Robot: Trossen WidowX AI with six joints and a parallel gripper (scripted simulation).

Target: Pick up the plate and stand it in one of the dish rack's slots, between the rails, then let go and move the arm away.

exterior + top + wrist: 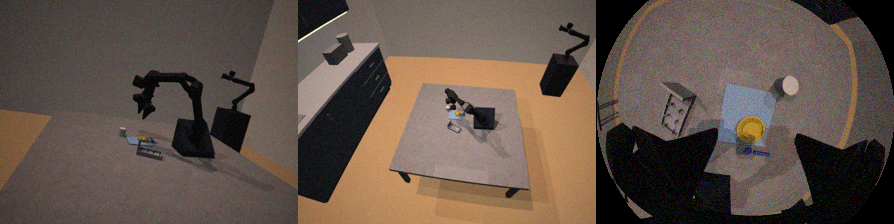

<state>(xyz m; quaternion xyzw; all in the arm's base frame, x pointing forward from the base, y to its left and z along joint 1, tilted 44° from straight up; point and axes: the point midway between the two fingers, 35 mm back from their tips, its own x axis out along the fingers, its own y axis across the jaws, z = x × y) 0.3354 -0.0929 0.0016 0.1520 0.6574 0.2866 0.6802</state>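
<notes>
The yellow plate is 5 cm behind my gripper tip, 3 cm to the right of it and 15 cm below it. Round my gripper tip: light blue mat: 2 cm behind, 1 cm to the right, 16 cm below; then blue spoon: 12 cm behind, 7 cm to the right, 16 cm below; then white cup: 8 cm ahead, 8 cm to the right, 14 cm below.
</notes>
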